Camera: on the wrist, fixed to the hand. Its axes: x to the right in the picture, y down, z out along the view.
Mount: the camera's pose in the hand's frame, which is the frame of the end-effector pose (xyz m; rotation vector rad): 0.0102 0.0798 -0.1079 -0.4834 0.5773 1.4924
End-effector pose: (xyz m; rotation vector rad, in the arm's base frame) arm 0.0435 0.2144 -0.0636 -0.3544 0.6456 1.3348
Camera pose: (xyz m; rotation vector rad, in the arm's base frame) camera -0.0575 0.1765 -0.1441 0.6929 -1.1074 -2.8025
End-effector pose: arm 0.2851 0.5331 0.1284 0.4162 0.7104 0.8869
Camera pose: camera 0.1683 0.5921 0.0968 0.1899 0.5927 2.6002
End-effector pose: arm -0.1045 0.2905 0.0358 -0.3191 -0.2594 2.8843
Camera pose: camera -0.1053 0.2326 -0.0857 0.9553 0.3959 -1.6112
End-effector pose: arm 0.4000 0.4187 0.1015 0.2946 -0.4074 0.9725
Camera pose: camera 0.3595 0.5139 0.0154 -0.8720 -0.2674 2.2576
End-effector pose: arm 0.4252 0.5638 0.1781 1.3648 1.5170 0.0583
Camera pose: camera 0.4083 0.6603 0.2704 1.8191 0.4686 1.7155
